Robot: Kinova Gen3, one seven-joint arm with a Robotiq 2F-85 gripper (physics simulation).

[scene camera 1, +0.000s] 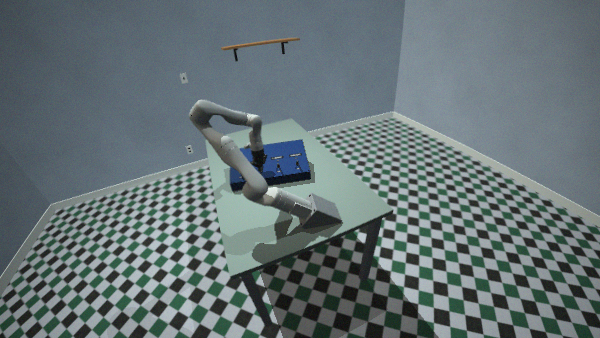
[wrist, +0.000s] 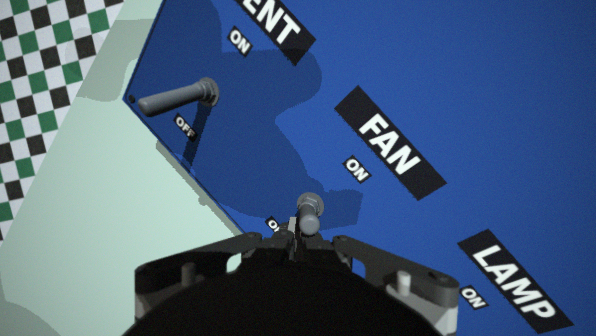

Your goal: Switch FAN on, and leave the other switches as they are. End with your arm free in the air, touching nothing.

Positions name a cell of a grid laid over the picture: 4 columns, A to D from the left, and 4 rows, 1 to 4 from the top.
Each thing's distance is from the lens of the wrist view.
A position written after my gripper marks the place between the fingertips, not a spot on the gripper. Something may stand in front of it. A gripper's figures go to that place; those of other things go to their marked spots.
my gripper (wrist: C3): 0.17 m
blue switch panel (wrist: D2): 0.15 m
